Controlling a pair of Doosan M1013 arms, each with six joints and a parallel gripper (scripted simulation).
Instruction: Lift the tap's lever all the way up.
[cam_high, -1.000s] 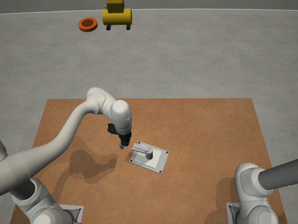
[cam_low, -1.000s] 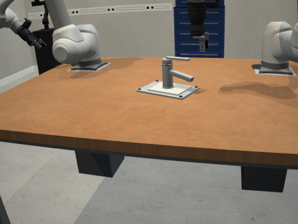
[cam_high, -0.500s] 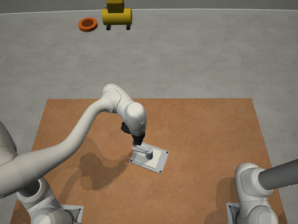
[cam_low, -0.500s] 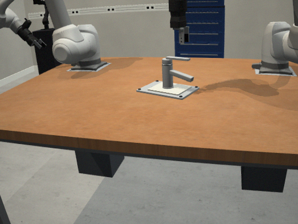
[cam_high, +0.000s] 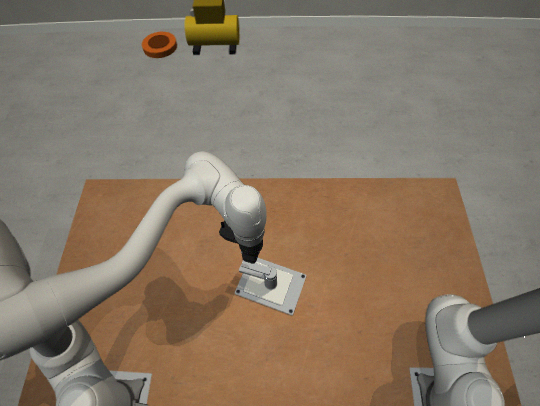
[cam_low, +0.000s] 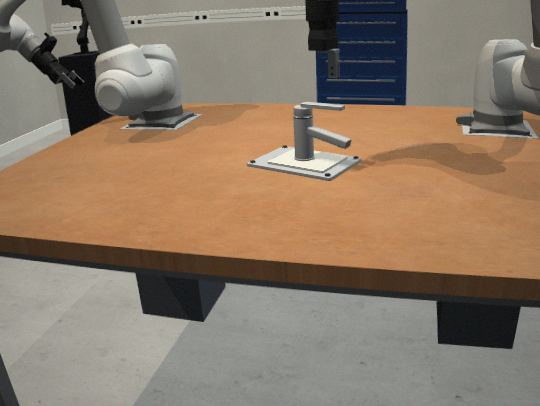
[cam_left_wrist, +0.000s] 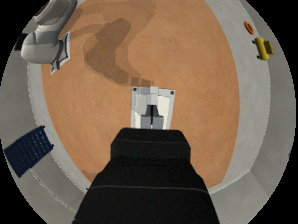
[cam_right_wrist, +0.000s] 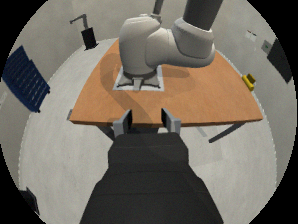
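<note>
Now: the flat lever 9 cm below my left hand, 3 cm to the right of it and 1 cm behind it. From my left hand the other things lie so: grey tap (13 cm below, 5 cm to the right, 2 cm behind); mounting plate (23 cm below, 8 cm to the right, 3 cm behind).
</note>
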